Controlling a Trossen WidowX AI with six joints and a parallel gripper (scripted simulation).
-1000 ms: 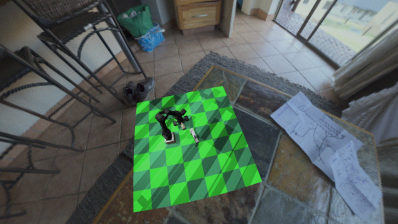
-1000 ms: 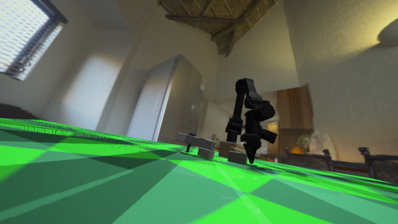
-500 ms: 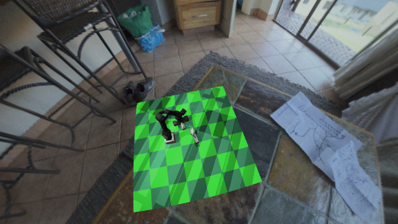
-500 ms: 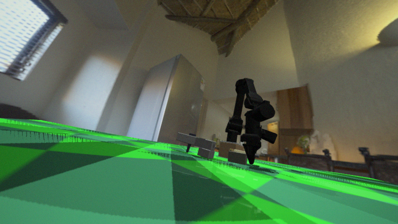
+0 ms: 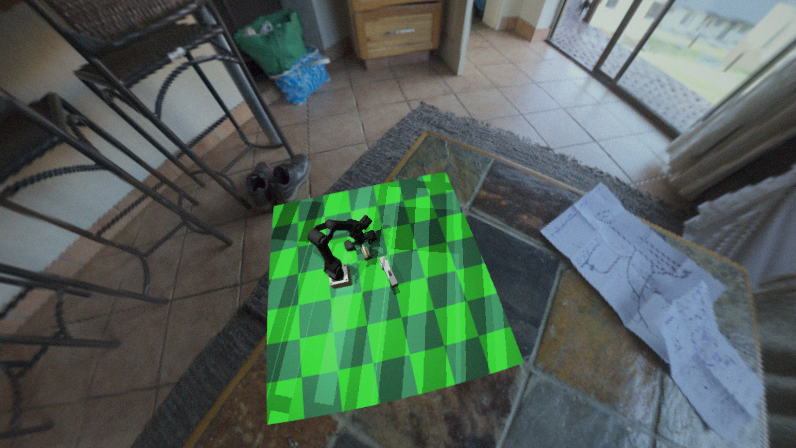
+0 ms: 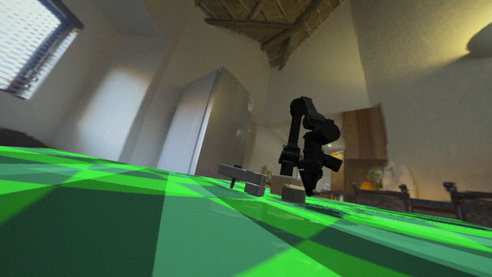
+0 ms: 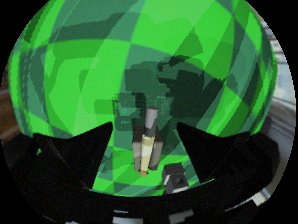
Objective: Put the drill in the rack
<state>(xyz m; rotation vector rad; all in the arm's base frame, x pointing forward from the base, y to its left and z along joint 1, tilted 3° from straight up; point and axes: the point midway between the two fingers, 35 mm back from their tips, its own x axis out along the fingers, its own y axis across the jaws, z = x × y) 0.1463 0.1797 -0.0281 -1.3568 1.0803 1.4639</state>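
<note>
My gripper tip is 10 mm short of the drill, 30 mm to the left of it and 20 mm below it. Round my gripper tip: long grey holder: 130 mm ahead, 190 mm to the right, 20 mm above; dark key: 140 mm ahead, 210 mm to the right, 30 mm above; small grey rack block: 20 mm ahead, 50 mm to the right, 10 mm below.
</note>
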